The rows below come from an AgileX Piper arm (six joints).
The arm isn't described. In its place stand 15 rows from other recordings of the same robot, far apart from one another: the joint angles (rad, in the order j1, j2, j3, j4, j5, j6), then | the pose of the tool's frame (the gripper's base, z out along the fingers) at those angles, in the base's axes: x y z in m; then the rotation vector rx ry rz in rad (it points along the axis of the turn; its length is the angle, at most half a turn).
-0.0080 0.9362 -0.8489 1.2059 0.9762 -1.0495 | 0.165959 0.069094 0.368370 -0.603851 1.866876 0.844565
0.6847 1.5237 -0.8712 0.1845 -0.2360 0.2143 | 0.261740 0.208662 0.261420 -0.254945 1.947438 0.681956
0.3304 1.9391 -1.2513 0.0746 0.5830 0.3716 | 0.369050 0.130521 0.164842 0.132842 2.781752 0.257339
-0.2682 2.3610 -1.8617 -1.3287 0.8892 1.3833 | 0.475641 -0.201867 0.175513 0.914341 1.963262 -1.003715
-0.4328 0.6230 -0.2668 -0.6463 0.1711 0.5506 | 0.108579 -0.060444 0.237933 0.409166 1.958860 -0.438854
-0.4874 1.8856 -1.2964 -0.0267 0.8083 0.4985 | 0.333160 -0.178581 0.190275 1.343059 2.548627 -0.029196
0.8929 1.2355 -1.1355 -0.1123 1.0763 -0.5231 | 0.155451 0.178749 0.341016 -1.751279 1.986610 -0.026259
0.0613 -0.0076 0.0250 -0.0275 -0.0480 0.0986 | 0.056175 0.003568 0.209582 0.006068 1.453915 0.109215
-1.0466 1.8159 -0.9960 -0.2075 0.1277 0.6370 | 0.181425 -0.318575 0.167410 1.660240 1.804599 -0.307311
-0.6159 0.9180 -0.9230 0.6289 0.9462 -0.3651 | 0.160003 -0.060040 0.361228 0.478267 2.174343 0.264098
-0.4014 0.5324 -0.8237 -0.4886 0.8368 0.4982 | 0.061114 -0.060394 0.379793 0.765567 1.821154 -0.509963
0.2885 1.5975 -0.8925 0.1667 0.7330 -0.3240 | 0.269029 0.090381 0.188827 -0.722251 2.823911 0.176904
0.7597 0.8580 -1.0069 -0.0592 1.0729 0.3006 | 0.107745 0.095820 0.374498 -0.566681 2.380617 0.409285
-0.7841 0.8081 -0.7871 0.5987 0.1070 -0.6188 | 0.125912 -0.117850 0.390348 0.558518 1.524299 -0.578038
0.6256 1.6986 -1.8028 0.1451 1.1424 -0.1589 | 0.292089 0.225770 0.394242 -0.952685 2.363037 0.376482
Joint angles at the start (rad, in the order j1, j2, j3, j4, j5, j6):
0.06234 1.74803 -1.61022 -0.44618 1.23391 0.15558
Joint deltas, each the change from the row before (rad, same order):
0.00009 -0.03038 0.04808 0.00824 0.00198 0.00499
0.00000 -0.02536 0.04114 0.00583 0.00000 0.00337
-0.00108 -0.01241 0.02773 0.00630 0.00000 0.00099
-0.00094 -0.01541 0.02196 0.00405 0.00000 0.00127
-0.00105 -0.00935 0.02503 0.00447 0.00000 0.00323
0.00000 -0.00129 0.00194 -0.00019 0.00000 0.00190
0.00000 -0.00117 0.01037 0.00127 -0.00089 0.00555
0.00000 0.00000 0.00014 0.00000 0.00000 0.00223
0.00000 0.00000 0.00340 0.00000 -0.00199 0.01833
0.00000 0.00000 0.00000 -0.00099 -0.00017 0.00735
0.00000 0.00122 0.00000 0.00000 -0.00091 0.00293
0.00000 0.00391 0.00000 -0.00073 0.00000 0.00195
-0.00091 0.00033 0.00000 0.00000 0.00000 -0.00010
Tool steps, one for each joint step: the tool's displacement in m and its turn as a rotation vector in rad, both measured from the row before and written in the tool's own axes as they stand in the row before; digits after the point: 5 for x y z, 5 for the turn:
0.01010 0.00040 -0.00071 -0.00734 0.01934 0.00048
0.00861 0.00039 -0.00009 -0.00528 0.01536 -0.00099
0.00555 0.00086 0.00187 -0.00536 0.01546 -0.00200
0.00493 -0.00024 -0.00038 -0.00341 0.00701 0.00089
0.00490 0.00094 0.00247 -0.00357 0.01556 -0.00039
0.00043 -0.00003 -0.00001 0.00019 0.00057 0.00159
0.00167 0.00087 0.00192 -0.00109 0.00783 0.00245
0.00002 0.00001 0.00003 0.00000 0.00013 0.00218
0.00035 0.00033 0.00076 -0.00024 0.00118 0.01703
-0.00003 -0.00008 0.00000 0.00088 -0.00035 0.00702
-0.00020 0.00019 0.00041 -0.00012 0.00023 0.00246
-0.00038 0.00051 0.00132 0.00090 0.00346 0.00021
-0.00002 -0.00024 0.00022 0.00025 0.00063 0.00059

